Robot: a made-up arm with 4 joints.
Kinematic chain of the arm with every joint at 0, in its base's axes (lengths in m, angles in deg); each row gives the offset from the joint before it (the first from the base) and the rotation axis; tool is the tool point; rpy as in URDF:
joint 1: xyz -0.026 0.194 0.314 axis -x
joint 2: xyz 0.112 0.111 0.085 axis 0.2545 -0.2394 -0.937
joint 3: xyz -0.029 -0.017 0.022 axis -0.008 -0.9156 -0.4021
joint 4: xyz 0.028 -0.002 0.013 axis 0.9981 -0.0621 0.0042
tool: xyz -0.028 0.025 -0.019 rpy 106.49 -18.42 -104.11
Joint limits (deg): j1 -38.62..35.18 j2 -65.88..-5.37 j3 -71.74..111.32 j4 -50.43..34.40
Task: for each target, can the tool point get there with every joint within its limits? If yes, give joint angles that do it. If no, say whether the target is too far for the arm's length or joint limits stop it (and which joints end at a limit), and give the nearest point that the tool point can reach.
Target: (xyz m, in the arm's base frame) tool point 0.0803 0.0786 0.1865
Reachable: no: joint limits stop it (at a limit: joint 1, joint 4) | nearest point 0.0737 0.1841 0.4432 | short by 0.278 m
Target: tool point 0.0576 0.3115 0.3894
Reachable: yes | joints 11.15 -17.66 -4.88 -21.26
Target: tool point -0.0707 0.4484 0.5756
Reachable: no: too far | nearest point 0.0548 0.3125 0.4358 | short by 0.232 m
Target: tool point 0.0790 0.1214 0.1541
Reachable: no: joint limits stop it (at a limit: joint 1, joint 2, joint 4) | nearest point 0.0601 0.3215 0.3355 | short by 0.271 m
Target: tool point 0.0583 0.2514 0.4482
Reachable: yes | joints -17.27 -47.00 -32.48 -0.17
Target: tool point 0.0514 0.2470 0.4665
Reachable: yes | joints -26.30 -13.32 -41.90 19.13
